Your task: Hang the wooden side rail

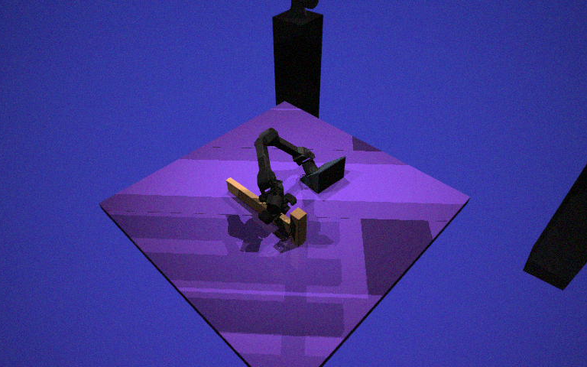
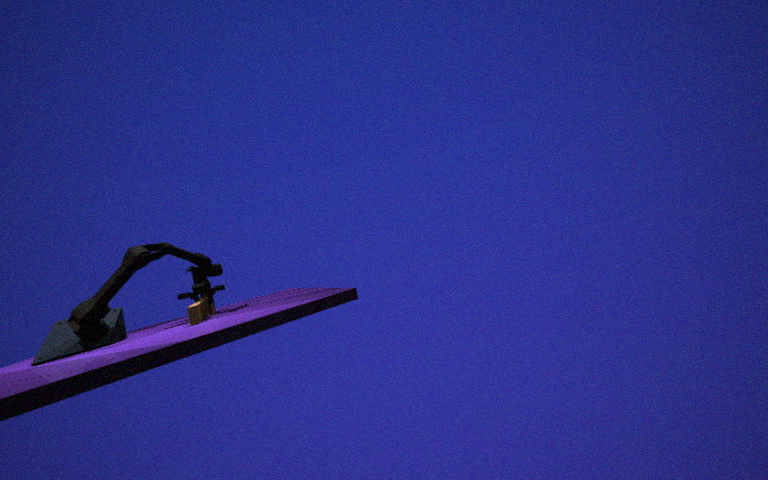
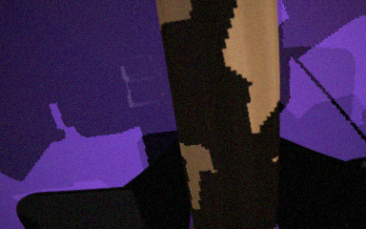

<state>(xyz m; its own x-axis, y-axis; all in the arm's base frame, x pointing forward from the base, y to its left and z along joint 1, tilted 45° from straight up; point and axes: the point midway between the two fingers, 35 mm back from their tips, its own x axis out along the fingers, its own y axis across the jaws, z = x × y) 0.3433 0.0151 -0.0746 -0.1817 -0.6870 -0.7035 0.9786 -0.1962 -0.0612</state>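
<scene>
My gripper tip is now 1 cm short of the wooden headboard post, 12 cm to the right of it and 4 cm below it.
</scene>
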